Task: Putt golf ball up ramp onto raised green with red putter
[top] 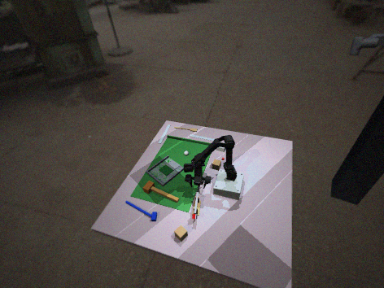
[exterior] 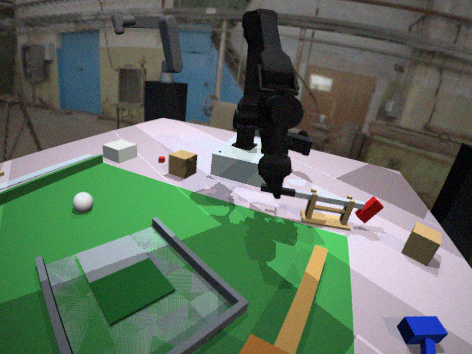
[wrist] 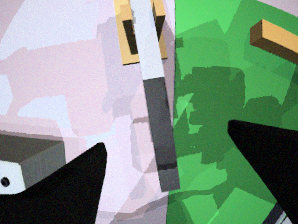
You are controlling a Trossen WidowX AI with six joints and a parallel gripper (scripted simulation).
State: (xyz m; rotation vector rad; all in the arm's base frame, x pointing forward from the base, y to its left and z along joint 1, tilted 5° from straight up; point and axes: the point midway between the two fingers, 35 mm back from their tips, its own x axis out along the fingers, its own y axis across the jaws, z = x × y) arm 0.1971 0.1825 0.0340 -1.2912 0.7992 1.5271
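My gripper tip is 100 mm to the right of the red putter, 50 mm past it and 10 mm above it. From my gripper tip the other things lie so: red ball 410 mm to the right, 60 mm below, 40 mm behind; then blue mallet 320 mm to the left, 300 mm ahead, 50 mm below; then white golf ball 320 mm to the right, 280 mm ahead, 40 mm below.
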